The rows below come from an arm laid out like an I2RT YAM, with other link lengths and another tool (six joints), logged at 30 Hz.
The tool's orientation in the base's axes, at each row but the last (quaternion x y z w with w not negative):
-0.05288, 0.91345, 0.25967, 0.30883
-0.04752, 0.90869, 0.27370, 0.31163
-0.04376, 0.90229, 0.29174, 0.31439
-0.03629, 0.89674, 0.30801, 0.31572
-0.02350, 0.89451, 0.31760, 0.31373
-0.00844, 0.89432, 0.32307, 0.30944
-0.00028, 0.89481, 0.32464, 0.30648
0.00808, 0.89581, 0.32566, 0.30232
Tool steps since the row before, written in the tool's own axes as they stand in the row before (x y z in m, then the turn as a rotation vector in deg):
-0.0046, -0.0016, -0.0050, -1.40, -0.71, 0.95
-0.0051, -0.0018, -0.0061, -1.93, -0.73, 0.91
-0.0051, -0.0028, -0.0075, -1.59, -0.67, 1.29
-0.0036, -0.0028, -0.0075, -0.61, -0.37, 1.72
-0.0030, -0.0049, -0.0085, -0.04, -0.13, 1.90
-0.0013, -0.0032, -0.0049, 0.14, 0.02, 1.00
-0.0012, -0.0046, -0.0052, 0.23, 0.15, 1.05
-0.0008, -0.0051, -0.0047, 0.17, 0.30, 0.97
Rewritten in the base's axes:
0.0014, -0.0042, 0.0054, 1.82, -0.22, -0.13
0.0013, -0.0052, 0.0062, 2.23, -0.30, 0.20
0.0007, -0.0070, 0.0064, 2.14, 0.00, -0.21
-0.0005, -0.0070, 0.0052, 1.52, 0.61, -0.89
-0.0011, -0.0093, 0.0041, 1.10, 1.00, -1.19
-0.0009, -0.0056, 0.0018, 0.43, 0.62, -0.67
-0.0010, -0.0069, 0.0011, 0.36, 0.77, -0.67
-0.0010, -0.0069, 0.0003, 0.34, 0.83, -0.50

